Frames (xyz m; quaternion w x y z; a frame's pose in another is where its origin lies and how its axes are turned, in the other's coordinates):
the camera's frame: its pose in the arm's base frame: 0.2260 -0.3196 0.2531 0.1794 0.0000 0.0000 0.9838
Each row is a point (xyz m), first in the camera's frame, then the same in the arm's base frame.
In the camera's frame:
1: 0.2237 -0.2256 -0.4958
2: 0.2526 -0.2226 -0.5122
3: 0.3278 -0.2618 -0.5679
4: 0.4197 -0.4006 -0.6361
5: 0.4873 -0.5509 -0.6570
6: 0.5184 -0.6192 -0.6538
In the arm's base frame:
1: 0.0963 -0.0296 -0.2427
2: 0.0682 -0.0222 -0.2591
3: 0.0117 0.0411 -0.3148
4: -0.0253 0.2034 -0.3830
5: -0.0355 0.3678 -0.4039
6: -0.0405 0.4427 -0.4007

